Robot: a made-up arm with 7 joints.
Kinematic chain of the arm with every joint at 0, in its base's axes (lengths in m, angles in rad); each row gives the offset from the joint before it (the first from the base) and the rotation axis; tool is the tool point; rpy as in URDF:
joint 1: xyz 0 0 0.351 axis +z
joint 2: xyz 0 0 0 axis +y
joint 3: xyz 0 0 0.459 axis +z
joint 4: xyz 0.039 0 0 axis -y
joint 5: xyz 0.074 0 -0.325 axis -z
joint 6: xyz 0 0 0 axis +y
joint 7: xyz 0.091 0 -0.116 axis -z
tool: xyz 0 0 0 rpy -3.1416 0 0
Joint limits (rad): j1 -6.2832..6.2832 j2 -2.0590..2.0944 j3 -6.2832..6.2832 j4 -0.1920..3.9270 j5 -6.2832..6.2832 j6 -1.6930..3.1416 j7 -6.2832..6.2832
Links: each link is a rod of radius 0.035 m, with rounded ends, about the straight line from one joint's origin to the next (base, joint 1, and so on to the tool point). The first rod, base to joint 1, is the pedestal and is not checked.
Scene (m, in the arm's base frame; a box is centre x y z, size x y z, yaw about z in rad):
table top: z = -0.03
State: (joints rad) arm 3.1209 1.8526 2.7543 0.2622 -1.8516 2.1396 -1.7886
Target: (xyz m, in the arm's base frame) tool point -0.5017 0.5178 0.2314
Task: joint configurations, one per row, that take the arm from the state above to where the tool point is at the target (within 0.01 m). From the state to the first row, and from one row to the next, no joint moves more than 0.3 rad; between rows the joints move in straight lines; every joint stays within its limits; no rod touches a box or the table.
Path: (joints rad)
1: 2.8830 1.9010 2.7153 0.5289 -1.9308 2.1757 -1.7886
2: 2.6451 1.9493 2.6763 0.7955 -2.0101 2.2118 -1.7886
3: 2.4073 1.9977 2.6374 1.0622 -2.0893 2.2480 -1.7886
4: 2.1694 2.0460 2.5984 1.3289 -2.1685 2.2841 -1.7886
5: 1.9315 2.0944 2.5594 1.5955 -2.2478 2.3202 -1.7886

